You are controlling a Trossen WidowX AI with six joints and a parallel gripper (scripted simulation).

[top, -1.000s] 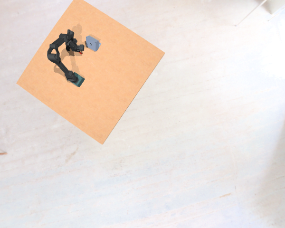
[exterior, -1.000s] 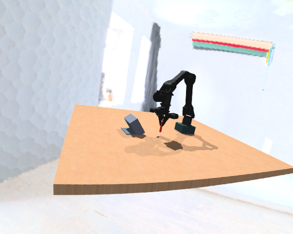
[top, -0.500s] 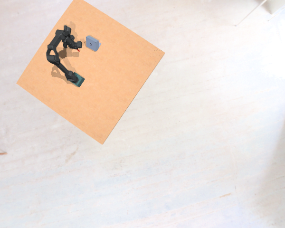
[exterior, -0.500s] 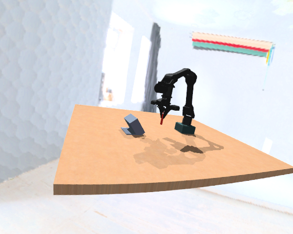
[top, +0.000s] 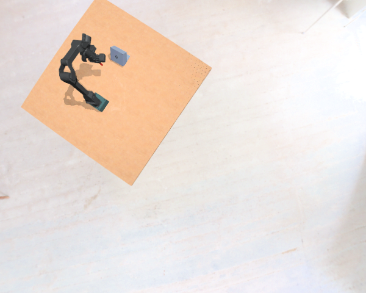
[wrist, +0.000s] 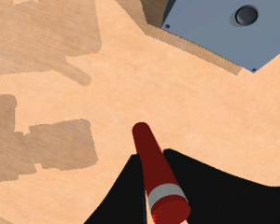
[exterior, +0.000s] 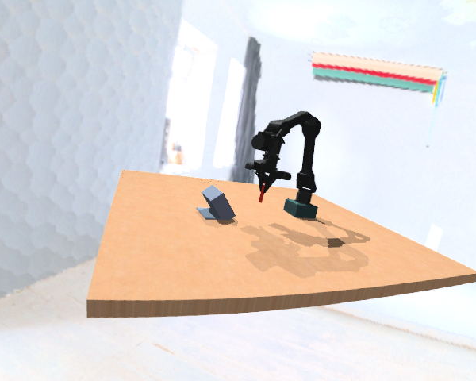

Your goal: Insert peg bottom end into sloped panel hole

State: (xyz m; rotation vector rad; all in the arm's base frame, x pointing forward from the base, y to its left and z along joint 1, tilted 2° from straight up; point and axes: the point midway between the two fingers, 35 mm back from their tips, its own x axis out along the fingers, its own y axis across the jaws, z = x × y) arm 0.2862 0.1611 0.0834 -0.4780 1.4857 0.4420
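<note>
The sloped panel lies 16 cm ahead of my gripper tip, 4 cm to the right of it and 7 cm below it. Round my gripper tip: peg (2 cm above); then flat foot (18 cm ahead, 4 cm to the right, 12 cm below).
</note>
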